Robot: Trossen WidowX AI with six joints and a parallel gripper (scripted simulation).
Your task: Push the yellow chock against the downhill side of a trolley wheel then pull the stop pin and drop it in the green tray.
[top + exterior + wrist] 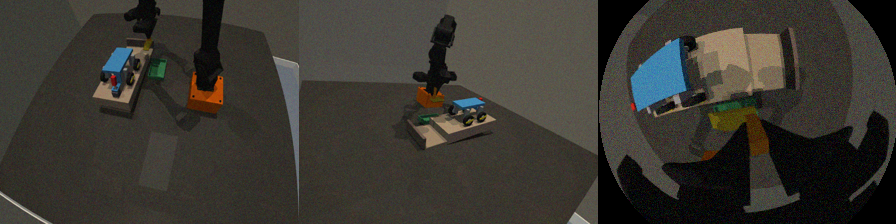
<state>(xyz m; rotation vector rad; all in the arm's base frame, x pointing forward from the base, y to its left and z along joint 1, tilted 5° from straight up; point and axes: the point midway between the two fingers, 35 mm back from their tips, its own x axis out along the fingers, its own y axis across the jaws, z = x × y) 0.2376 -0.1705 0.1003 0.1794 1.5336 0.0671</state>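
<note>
The red-headed stop pin is 8 cm ahead of my gripper tip, 24 cm to the left of it and 3 cm below it. The rest, counted from my gripper tip: trolley (10 cm ahead, 14 cm to the left, 4 cm below); yellow chock (2 cm to the left, 1 cm below); raised lip (8 cm ahead, 12 cm to the right, 12 cm below).
</note>
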